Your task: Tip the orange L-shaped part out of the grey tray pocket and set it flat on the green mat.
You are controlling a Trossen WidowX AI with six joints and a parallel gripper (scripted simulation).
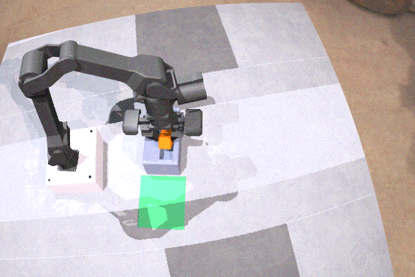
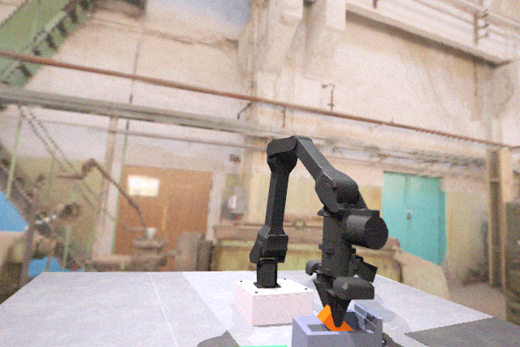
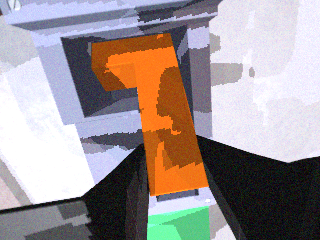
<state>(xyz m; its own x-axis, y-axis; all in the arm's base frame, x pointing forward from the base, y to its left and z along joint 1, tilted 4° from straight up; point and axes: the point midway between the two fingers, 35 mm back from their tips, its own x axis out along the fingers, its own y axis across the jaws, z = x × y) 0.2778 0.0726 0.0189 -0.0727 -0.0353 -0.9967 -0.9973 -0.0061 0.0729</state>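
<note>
My gripper tip is 15 cm to the left of the green mat, 9 cm above it and 1 cm past it. Also, from my gripper tip: orange L-shaped part 3 cm to the left, 3 cm below, 2 cm behind.
</note>
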